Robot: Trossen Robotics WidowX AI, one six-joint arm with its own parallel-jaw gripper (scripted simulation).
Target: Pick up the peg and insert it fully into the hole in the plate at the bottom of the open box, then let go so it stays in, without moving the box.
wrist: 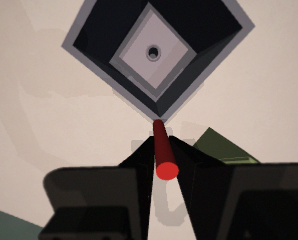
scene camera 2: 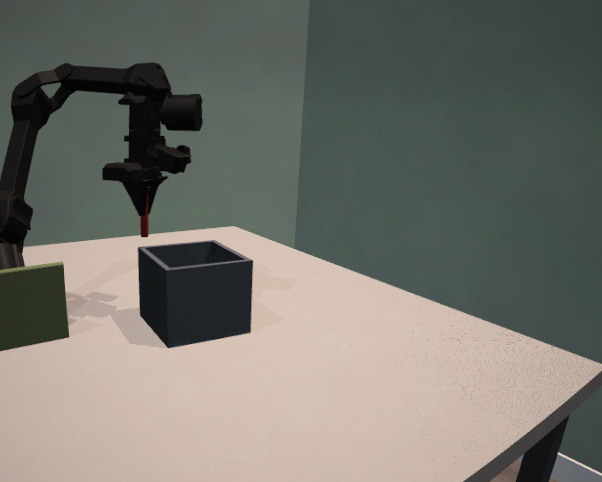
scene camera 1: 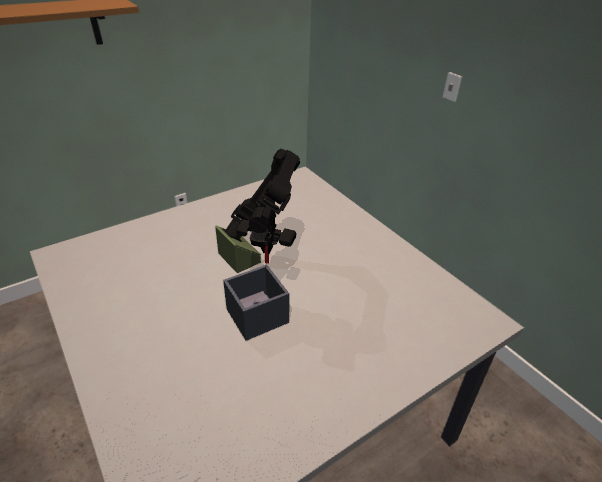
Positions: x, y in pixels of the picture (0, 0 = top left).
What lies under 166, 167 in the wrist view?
A red peg.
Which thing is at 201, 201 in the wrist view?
My gripper.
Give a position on a pale grey plate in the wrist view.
At 152, 36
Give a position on a dark box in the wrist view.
At 96, 41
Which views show my gripper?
The wrist view, scene camera 2 and scene camera 1: all of them.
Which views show the dark box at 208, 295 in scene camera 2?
The wrist view, scene camera 2 and scene camera 1: all of them.
